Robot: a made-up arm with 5 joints. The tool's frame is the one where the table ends. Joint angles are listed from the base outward.
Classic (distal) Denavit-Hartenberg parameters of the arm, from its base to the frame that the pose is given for. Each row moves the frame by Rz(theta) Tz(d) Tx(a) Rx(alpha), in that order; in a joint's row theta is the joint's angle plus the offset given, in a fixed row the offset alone. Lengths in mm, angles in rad.
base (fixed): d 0, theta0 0, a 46.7, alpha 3.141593
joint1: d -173.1, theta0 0, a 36.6, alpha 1.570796
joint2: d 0, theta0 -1.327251, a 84.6, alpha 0
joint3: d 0, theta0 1.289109, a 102.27, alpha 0
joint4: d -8.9, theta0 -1.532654, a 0, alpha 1.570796
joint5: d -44.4, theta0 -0.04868, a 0, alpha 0
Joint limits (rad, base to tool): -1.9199..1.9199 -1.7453..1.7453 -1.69..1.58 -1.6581..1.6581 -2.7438..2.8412
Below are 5 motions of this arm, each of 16 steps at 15 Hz.
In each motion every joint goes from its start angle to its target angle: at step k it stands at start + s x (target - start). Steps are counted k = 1, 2, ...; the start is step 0. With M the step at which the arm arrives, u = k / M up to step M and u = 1 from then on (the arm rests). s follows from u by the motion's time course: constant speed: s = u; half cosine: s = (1 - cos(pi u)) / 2; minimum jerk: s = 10 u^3 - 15 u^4 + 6 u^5.
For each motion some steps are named. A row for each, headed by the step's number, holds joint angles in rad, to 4 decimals.
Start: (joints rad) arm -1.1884 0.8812 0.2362 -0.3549 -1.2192
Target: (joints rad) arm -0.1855 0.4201 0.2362 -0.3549 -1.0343
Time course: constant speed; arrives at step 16
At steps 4, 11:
4: -0.9377 0.7659 0.2362 -0.3549 -1.1730
11: -0.4989 0.5642 0.2362 -0.3549 -1.0921

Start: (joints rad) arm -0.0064 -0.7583 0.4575 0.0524 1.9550
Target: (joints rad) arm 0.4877 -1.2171 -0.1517 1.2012 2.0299
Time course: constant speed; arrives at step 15
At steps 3, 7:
3: 0.0924 -0.8501 0.3357 0.2822 1.9700
7: 0.2242 -0.9724 0.1732 0.5885 1.9900

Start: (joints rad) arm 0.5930 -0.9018 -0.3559 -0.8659 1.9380
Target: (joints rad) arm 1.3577 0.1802 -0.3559 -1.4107 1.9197
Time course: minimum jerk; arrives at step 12
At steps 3, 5, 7, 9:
3: 0.6722 -0.7898 -0.3559 -0.9223 1.9361
5: 0.8581 -0.5268 -0.3559 -1.0547 1.9317
7: 1.0926 -0.1948 -0.3559 -1.2219 1.9260
9: 1.2785 0.0682 -0.3559 -1.3543 1.9216

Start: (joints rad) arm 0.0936 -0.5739 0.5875 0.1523 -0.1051
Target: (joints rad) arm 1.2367 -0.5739 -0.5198 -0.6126 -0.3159
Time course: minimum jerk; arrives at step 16
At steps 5, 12, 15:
5: 0.2994 -0.5739 0.3882 0.0146 -0.1430
12: 1.1184 -0.5739 -0.4052 -0.5334 -0.2941
15: 1.2342 -0.5739 -0.5173 -0.6109 -0.3154

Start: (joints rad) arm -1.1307 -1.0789 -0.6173 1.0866 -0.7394
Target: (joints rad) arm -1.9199 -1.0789 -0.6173 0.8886 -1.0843
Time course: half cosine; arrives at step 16
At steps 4, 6, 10, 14, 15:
4: -1.2463 -1.0789 -0.6173 1.0576 -0.7899
6: -1.3743 -1.0789 -0.6173 1.0255 -0.8459
10: -1.6763 -1.0789 -0.6173 0.9497 -0.9778
14: -1.8899 -1.0789 -0.6173 0.8961 -1.0712
15: -1.9123 -1.0789 -0.6173 0.8905 -1.0810

